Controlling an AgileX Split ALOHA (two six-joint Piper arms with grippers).
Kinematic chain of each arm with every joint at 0, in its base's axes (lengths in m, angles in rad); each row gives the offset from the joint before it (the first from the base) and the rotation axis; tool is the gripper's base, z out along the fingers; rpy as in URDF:
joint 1: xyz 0 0 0.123 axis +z
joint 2: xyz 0 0 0 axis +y
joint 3: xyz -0.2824 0 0.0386 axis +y
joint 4: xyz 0.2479 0 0.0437 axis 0.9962 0 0.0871
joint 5: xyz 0 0 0 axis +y
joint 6: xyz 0.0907 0 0.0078 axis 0.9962 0 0.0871
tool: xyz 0 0 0 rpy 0 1.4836 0
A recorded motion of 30 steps. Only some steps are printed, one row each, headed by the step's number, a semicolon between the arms.
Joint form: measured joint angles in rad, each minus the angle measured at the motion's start. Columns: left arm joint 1, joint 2, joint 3, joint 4, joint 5, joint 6; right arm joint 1, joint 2, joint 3, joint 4, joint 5, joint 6.
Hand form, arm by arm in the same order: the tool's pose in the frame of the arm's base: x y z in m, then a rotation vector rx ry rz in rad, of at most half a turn. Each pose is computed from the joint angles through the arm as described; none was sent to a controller.
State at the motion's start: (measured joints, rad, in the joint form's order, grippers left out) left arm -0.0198 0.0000 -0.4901 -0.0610 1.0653 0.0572; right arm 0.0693 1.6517 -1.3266 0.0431 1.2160 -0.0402
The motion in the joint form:
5: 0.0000 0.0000 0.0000 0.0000 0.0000 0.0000; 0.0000 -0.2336 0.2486 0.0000 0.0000 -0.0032
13: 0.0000 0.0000 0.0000 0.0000 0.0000 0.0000; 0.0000 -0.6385 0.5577 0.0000 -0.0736 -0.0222
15: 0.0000 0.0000 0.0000 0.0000 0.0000 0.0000; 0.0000 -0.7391 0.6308 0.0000 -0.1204 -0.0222
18: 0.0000 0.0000 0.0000 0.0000 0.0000 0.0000; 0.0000 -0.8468 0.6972 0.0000 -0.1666 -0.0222
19: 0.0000 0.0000 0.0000 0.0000 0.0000 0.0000; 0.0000 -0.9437 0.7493 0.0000 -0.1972 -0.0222
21: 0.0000 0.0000 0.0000 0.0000 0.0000 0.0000; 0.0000 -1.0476 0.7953 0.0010 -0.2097 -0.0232
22: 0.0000 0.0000 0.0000 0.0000 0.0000 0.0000; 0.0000 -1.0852 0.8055 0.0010 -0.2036 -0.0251
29: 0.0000 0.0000 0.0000 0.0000 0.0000 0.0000; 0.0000 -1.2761 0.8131 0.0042 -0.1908 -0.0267
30: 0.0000 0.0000 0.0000 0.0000 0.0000 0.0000; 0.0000 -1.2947 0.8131 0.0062 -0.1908 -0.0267
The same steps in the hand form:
5: -0.0041 -0.0048 0.2742 0.0818 2.0560 -0.0501; 0.2518 0.0212 0.2760 -0.1516 3.0358 0.0646
13: -0.0041 -0.0048 0.2742 0.0818 2.0560 -0.0501; 0.1581 0.0146 0.2778 -0.1709 2.8648 0.0611
15: -0.0041 -0.0048 0.2742 0.0818 2.0560 -0.0501; 0.1394 0.0132 0.2737 -0.1658 2.7907 0.0601
18: -0.0041 -0.0048 0.2742 0.0818 2.0560 -0.0501; 0.1214 0.0118 0.2704 -0.1603 2.7034 0.0591
19: -0.0041 -0.0048 0.2742 0.0818 2.0560 -0.0501; 0.1058 0.0107 0.2675 -0.1561 2.6281 0.0584
21: -0.0041 -0.0048 0.2742 0.0818 2.0560 -0.0501; 0.0892 0.0096 0.2645 -0.1539 2.5577 0.0590
22: -0.0041 -0.0048 0.2742 0.0818 2.0560 -0.0501; 0.0829 0.0092 0.2644 -0.1559 2.5362 0.0583
29: -0.0041 -0.0048 0.2742 0.0818 2.0560 -0.0501; 0.0539 0.0074 0.2745 -0.1517 2.3655 0.0609
30: -0.0041 -0.0048 0.2742 0.0818 2.0560 -0.0501; 0.0511 0.0074 0.2755 -0.1506 2.3469 0.0633

